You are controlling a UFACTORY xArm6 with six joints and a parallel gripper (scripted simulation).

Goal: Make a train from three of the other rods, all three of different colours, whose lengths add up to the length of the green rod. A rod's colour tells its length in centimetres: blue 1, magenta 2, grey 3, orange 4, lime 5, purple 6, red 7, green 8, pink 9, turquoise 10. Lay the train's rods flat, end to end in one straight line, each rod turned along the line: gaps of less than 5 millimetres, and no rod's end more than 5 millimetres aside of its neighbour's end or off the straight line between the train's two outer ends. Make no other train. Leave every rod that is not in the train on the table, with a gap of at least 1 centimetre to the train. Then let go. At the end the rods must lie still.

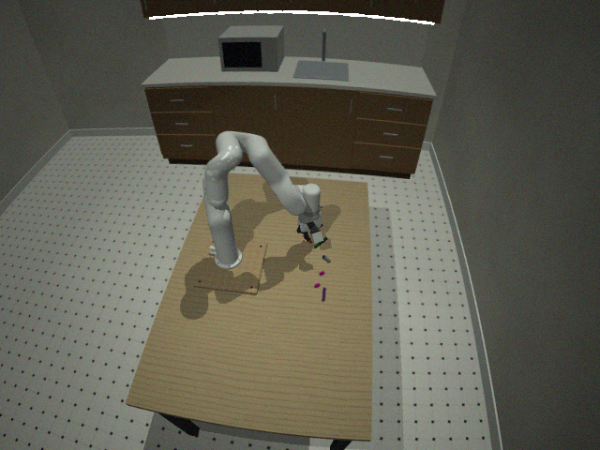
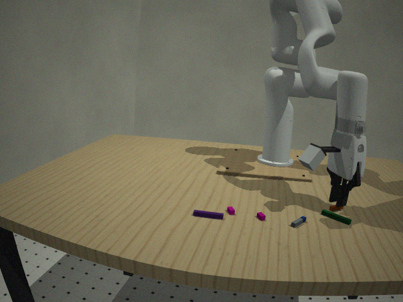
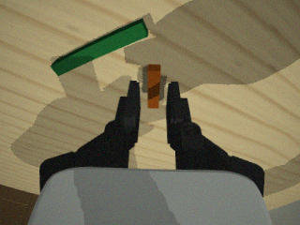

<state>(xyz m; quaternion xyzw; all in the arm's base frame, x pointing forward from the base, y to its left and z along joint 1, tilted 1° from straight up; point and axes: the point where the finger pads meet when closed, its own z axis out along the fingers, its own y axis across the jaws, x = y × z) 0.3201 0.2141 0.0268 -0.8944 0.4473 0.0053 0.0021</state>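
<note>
Now: the orange rod 3 cm below my hand. Also, from my hand: grey rod: 11 cm ahead, 9 cm to the right, 3 cm below; then green rod: 6 cm ahead, 3 cm below; then blue rod: 9 cm ahead, 8 cm to the right, 3 cm below.
</note>
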